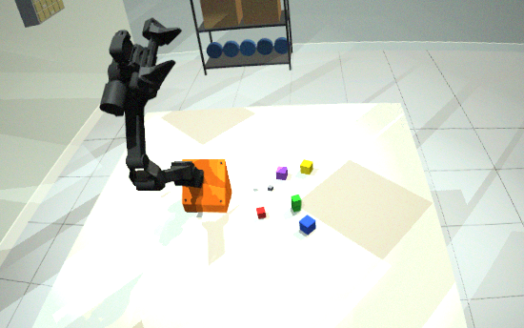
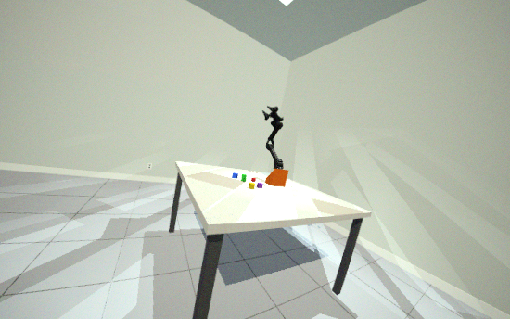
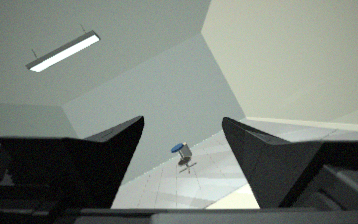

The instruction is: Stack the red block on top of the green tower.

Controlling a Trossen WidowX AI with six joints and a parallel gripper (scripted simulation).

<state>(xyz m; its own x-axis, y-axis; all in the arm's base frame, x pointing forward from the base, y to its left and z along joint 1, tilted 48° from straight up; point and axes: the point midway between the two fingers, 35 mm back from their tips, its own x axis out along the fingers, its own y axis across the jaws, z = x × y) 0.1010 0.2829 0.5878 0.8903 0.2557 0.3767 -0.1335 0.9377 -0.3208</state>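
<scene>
Right now the red block is 70 cm below my gripper tip, 20 cm to the left of it and 5 cm ahead of it. The rest, counted from my gripper tip: blue block 69 cm below, 22 cm ahead, 16 cm to the left; then purple block 70 cm below, 41 cm to the left, 9 cm ahead; then small grey cube 71 cm below, 34 cm to the left, 6 cm ahead.
</scene>
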